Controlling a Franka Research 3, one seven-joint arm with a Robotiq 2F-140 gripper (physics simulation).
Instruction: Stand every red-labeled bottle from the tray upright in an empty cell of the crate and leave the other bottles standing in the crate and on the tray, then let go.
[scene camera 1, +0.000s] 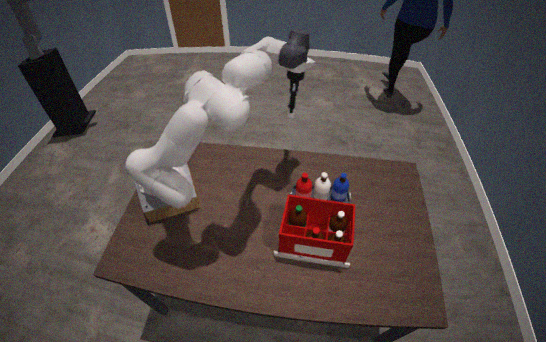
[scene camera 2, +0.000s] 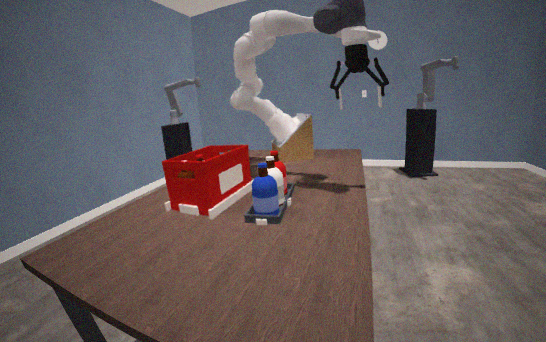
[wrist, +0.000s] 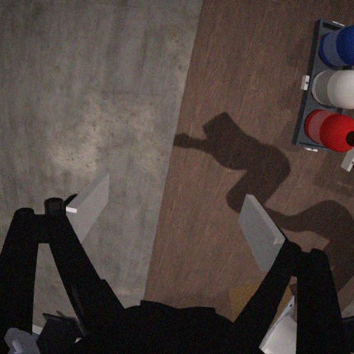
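Note:
A red bottle (scene camera 1: 304, 187) (scene camera 2: 281, 168) (wrist: 337, 132), a white bottle (scene camera 1: 322, 188) (scene camera 2: 276, 183) (wrist: 345, 89) and a blue bottle (scene camera 1: 340, 189) (scene camera 2: 265, 189) (wrist: 345, 46) stand upright in a row on the dark tray (scene camera 2: 250, 218) (wrist: 303, 107). The red crate (scene camera 1: 287, 243) (scene camera 2: 182, 192) stands beside it. In scene camera 1, it holds brown bottles with green (scene camera 1: 298, 217), white (scene camera 1: 339, 222), red (scene camera 1: 316, 232) and white (scene camera 1: 339, 235) caps. No bottle shows in its back middle or front left cell; cell floors are hidden. My gripper (scene camera 1: 292, 111) (scene camera 2: 360, 102) (wrist: 176, 198) is open and empty, high above the table's far edge, away from the tray.
The brown table (scene camera 1: 390, 280) (scene camera 2: 320, 270) (wrist: 250, 65) carries the arm's base (scene camera 1: 172, 215) (scene camera 2: 300, 145) at its left in scene camera 1. White strips (scene camera 1: 310, 260) (scene camera 2: 235, 197) run along the crate's foot. A person (scene camera 1: 400, 55) stands on the floor beyond the table.

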